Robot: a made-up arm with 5 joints.
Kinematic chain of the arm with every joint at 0, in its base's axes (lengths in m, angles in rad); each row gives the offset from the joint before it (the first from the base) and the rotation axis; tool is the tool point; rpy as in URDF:
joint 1: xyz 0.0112 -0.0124 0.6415 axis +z
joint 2: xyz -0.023 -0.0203 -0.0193 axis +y
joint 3: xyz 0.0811 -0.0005 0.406 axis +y
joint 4: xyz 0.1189 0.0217 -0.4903 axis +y
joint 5: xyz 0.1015 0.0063 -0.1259 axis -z
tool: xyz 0.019 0.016 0.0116 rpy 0 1.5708 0
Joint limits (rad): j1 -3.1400..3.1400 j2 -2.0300..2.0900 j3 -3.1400..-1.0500 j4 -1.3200..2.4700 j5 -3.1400..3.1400
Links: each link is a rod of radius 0.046 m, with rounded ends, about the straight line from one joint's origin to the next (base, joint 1, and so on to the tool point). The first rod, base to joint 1, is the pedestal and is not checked.
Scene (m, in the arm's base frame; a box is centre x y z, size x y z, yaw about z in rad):
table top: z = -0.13
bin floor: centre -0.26 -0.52 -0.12 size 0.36 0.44 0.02 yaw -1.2
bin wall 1: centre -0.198 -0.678 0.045 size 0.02 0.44 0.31 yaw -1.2
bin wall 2: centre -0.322 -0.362 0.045 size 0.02 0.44 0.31 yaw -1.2
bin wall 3: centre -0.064 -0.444 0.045 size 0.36 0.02 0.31 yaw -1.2
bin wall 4: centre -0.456 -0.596 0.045 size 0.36 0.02 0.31 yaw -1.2
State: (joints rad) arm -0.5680 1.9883 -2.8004 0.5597 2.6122
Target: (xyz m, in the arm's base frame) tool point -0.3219 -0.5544 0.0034
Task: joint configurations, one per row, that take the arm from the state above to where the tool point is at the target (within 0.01 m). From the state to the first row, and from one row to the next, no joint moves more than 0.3 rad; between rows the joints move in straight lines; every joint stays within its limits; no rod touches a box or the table.
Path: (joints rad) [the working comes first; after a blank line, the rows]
Joints at the target: -2.0978 1.4895 -1.8153 1.1479 2.7071
Straight joint move there: touches bin wall 1, bin wall 3.

1: -0.8231 1.7886 -2.5577 0.7229 2.6384
2: -1.0783 1.5889 -2.3150 0.8861 2.6646
3: -1.3334 1.3892 -2.0724 1.0492 2.6908
4: -1.5886 1.1895 -1.8297 1.2124 2.7170
5: -1.8437 0.9898 -1.5870 1.3756 2.7432
6: -2.0989 0.7901 -1.3443 1.5388 2.7694
7: -2.0985 1.0232 -1.5013 1.4085 2.7486
8: -2.0982 1.2564 -1.6583 1.2782 2.7279
9: -2.0978 1.4895 -1.8153 1.1479 2.7071

